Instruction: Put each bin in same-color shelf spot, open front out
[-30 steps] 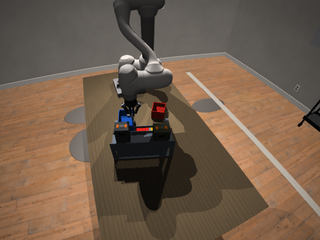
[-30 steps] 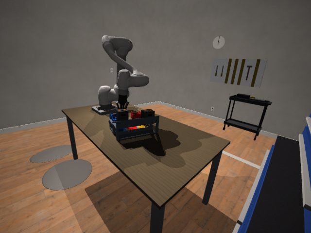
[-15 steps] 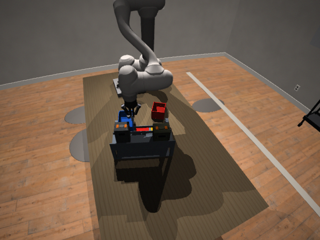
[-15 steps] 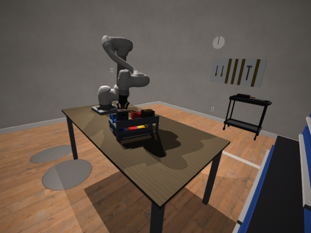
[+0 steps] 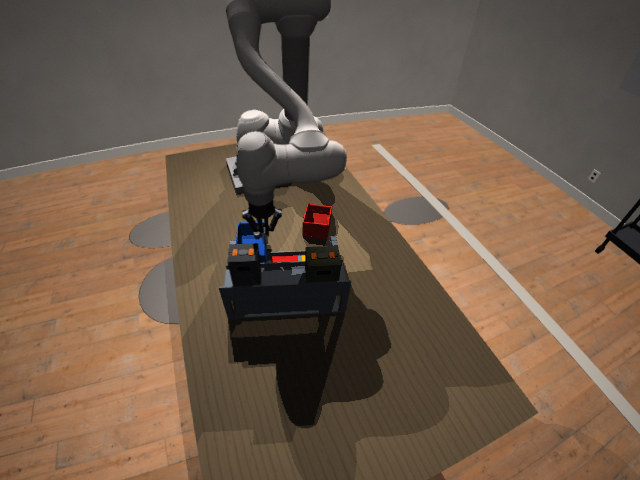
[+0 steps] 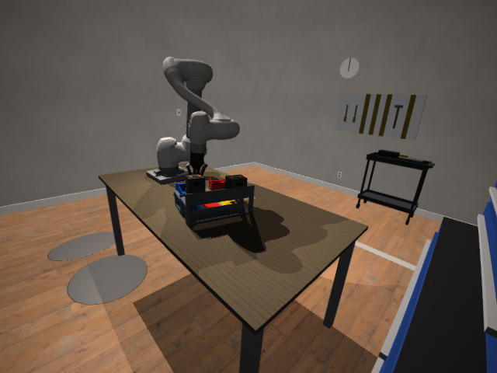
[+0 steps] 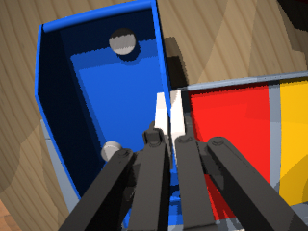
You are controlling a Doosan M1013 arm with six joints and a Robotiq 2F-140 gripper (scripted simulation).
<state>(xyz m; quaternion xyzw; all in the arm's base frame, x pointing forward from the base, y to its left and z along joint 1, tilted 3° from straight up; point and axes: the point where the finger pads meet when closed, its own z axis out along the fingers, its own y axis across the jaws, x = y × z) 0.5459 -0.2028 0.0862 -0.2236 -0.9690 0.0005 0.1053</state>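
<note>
The blue bin is 40 mm to the right of my hand, 40 mm below it and 30 mm behind it. From my hand the other things lie so: green toolbox (240 mm ahead, 80 mm to the left, 30 mm above); red bin (270 mm to the left, 80 mm below, 70 mm behind); dark box (140 mm ahead, 120 mm to the right, 50 mm above).
</note>
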